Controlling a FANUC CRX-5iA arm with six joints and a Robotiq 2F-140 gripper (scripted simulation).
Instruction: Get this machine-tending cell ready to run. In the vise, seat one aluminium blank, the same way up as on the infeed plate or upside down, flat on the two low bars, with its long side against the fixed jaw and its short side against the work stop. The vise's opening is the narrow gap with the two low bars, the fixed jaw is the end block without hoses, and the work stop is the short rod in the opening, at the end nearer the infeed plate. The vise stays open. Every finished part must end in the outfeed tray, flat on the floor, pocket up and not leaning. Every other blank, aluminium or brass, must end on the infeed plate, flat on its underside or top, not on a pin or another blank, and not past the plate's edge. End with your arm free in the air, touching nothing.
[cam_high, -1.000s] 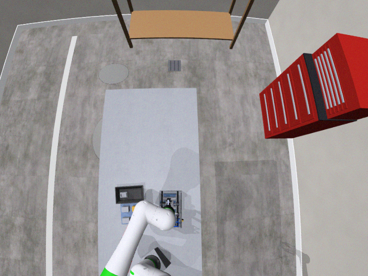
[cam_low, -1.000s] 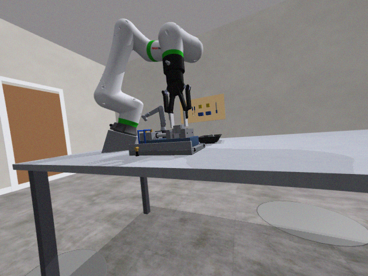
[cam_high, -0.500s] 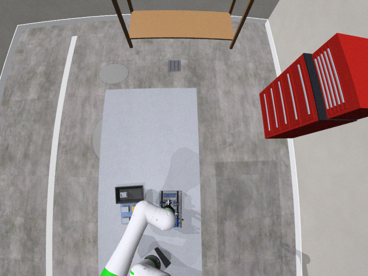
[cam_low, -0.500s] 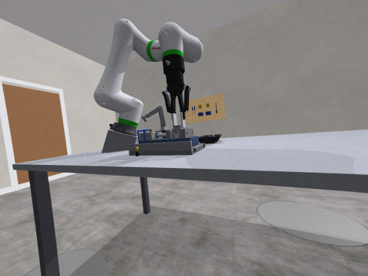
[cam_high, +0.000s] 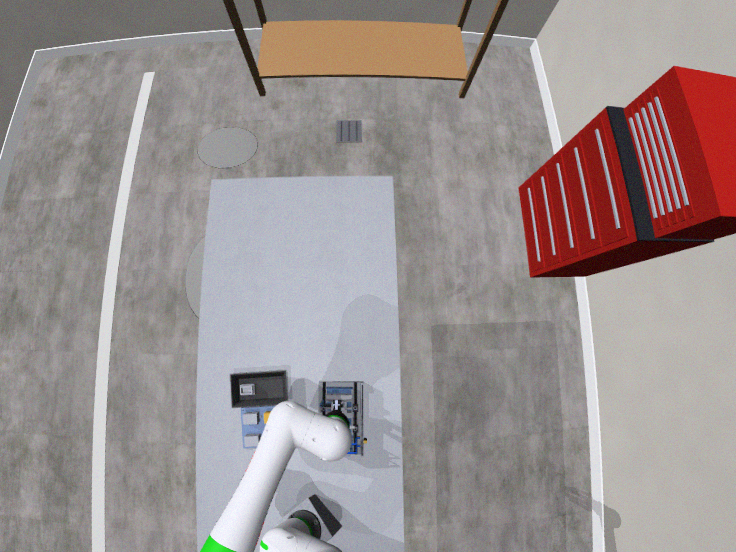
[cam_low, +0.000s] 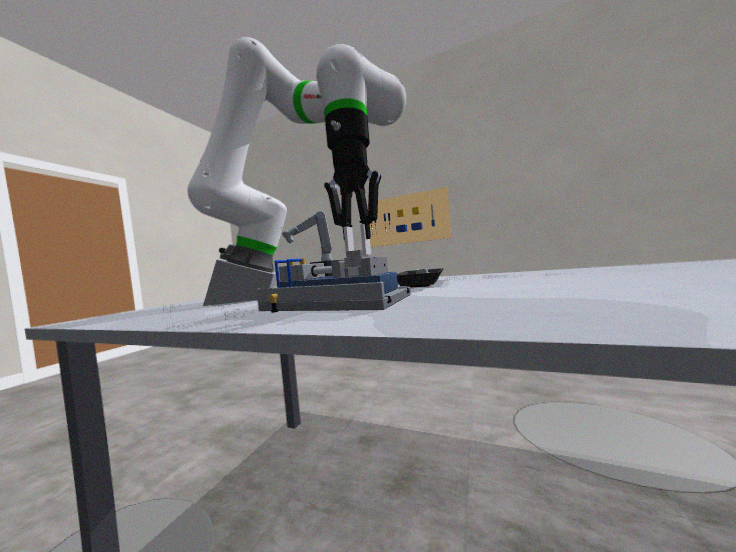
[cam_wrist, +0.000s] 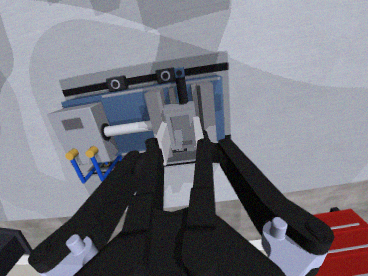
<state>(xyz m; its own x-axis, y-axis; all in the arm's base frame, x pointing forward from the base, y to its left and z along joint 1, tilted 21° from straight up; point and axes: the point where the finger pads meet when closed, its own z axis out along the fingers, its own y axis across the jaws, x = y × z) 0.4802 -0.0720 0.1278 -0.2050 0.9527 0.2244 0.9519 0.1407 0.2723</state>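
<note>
My gripper is now 50 mm to the right of the black work stop rod and 50 mm above it. Also, from my hand: blue infeed plate 170 mm behind, 290 mm to the left, 130 mm below; then hose-end block 150 mm behind, 30 mm to the right, 60 mm below; then brass blank 120 mm behind, 260 mm to the left, 110 mm below.
</note>
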